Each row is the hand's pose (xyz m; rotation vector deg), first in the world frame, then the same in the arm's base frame.
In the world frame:
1: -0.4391 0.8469 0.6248 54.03 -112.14 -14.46
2: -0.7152 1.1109 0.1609 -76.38 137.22 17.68
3: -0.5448 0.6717 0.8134 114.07 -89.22 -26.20
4: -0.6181 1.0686 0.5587 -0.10 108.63 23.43
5: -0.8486 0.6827 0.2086 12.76 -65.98 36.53
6: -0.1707 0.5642 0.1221 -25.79 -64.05 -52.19
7: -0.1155 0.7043 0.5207 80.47 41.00 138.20
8: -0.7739 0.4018 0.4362 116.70 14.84 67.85
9: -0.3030 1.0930 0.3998 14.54 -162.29 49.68
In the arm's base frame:
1: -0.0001 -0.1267 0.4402 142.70 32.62 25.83
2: -0.1418 -0.5732 0.0639 148.85 31.04 -78.81
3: 0.2511 -0.0236 0.5012 127.76 96.35 -4.19
4: -0.0044 -0.4184 0.4197 100.07 -47.89 -124.15
5: 0.1830 -0.3116 -0.1076 130.18 -0.58 121.27
6: -0.3037 0.1764 -0.0296 63.01 -17.58 60.13
7: -0.2215 0.1635 0.3883 -8.32 -43.54 -40.85
8: 0.3695 -0.0108 -0.0022 -40.20 -100.23 -52.86
9: -0.3248 -0.2726 0.3854 -161.27 41.63 8.32

